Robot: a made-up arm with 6 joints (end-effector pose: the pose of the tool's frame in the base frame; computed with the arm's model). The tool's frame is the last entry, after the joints. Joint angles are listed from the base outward.
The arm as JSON. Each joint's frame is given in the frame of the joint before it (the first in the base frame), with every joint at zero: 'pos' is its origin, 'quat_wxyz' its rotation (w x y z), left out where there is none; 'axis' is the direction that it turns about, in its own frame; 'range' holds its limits. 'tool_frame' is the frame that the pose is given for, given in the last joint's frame.
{
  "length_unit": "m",
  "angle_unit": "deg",
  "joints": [
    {
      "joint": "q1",
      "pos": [
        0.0,
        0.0,
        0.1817
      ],
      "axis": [
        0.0,
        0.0,
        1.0
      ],
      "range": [
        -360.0,
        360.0
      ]
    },
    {
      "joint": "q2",
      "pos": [
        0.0,
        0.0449,
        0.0
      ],
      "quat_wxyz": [
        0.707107,
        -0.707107,
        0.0,
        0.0
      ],
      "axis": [
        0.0,
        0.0,
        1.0
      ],
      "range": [
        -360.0,
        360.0
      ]
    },
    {
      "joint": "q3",
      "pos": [
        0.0,
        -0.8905,
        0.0
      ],
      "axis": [
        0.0,
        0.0,
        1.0
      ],
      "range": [
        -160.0,
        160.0
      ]
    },
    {
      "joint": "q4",
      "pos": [
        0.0,
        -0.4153,
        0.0
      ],
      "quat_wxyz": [
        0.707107,
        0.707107,
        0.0,
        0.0
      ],
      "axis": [
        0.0,
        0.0,
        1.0
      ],
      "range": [
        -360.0,
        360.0
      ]
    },
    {
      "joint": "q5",
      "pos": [
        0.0,
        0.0,
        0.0
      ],
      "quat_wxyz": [
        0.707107,
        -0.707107,
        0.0,
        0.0
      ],
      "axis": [
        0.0,
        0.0,
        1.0
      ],
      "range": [
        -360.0,
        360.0
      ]
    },
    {
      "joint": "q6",
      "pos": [
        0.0,
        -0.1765,
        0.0
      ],
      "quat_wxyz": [
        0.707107,
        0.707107,
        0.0,
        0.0
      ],
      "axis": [
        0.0,
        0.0,
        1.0
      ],
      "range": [
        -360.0,
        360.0
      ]
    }
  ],
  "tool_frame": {
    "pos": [
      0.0,
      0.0,
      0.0
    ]
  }
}
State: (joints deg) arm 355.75 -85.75 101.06 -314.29 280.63 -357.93
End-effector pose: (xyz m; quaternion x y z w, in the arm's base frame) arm -0.8901 -0.0133 0.7116 0.2582 -0.5037 0.2483 0.7861
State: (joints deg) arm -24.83 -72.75 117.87 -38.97 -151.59 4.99
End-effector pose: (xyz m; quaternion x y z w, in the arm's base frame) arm -0.6054 0.3878 0.6755 -0.5132 -0.6449 -0.0495 0.5642
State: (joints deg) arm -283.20 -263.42 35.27 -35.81 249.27 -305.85
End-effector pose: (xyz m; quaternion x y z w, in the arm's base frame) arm 0.1447 1.2364 -0.0560 -0.2919 0.1194 0.9173 0.2430
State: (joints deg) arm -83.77 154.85 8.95 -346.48 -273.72 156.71
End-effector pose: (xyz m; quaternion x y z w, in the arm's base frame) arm 0.1217 -0.3218 -1.0820 -0.6653 0.4731 0.2651 0.5131
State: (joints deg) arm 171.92 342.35 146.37 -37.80 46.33 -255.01
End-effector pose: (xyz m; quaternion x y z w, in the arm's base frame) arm -0.0805 0.0451 0.6156 -0.6992 0.6709 0.2095 0.1311
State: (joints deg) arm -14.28 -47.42 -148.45 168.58 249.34 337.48
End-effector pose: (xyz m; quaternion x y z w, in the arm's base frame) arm -0.6898 0.1882 0.4004 -0.6686 -0.0930 0.7230 0.1469
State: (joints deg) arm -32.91 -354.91 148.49 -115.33 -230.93 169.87
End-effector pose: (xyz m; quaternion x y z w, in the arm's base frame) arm 0.1811 -0.2112 0.8225 0.3631 0.1098 -0.6913 0.6149
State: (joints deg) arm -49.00 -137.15 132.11 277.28 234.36 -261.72
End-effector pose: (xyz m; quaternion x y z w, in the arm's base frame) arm -0.2859 0.6142 -0.1615 -0.8162 0.3586 -0.1670 0.4211
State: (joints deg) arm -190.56 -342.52 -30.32 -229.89 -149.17 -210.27
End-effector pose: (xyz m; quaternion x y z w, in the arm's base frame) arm -0.2567 0.0726 1.3012 -0.9005 0.2664 0.2931 0.1794
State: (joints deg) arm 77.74 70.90 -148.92 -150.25 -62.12 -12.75
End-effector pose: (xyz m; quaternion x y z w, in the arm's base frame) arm -0.0383 0.3998 0.7089 0.2655 -0.0750 -0.7603 0.5880
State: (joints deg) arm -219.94 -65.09 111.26 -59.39 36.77 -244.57
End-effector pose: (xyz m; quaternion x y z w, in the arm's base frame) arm 0.3123 -0.2015 0.9035 0.1624 -0.5534 -0.8169 0.0080
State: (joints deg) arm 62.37 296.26 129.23 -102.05 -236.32 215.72
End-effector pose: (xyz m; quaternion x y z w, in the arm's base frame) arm -0.1548 -0.5087 0.7353 0.6972 -0.2234 0.4801 0.4832
